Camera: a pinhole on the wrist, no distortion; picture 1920 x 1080 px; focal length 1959.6 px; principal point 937.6 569.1 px. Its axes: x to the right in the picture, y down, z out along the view. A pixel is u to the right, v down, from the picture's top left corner.
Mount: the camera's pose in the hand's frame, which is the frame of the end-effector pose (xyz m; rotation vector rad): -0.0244 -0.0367 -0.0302 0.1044 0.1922 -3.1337
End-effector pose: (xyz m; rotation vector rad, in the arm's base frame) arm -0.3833 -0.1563 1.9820 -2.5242 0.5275 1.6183
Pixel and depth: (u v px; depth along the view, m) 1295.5 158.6 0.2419
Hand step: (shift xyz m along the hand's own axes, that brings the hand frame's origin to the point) -0.0847 -0.0158 0.2126
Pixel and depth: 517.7 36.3 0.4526
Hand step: 0.0418 0.0298 0.4395
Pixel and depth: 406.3 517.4 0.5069
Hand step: 0.0791 -0.0858 0.4825
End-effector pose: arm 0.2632 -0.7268 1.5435 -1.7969 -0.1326 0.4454
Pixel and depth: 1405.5 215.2 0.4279
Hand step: -0.1550 -0.0119 0.3962
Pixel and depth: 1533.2 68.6 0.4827
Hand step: -0.2033 0.0273 0.4531
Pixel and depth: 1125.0 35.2 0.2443
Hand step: -0.0642 -0.0004 0.2183
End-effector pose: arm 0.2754 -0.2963 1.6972 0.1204 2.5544 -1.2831
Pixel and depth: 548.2 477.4 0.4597
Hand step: 0.0362 -0.0718 0.4337
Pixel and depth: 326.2 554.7 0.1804
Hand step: 0.0198 -0.0576 0.1523
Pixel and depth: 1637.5 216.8 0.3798
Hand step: -0.1852 -0.0148 0.3453
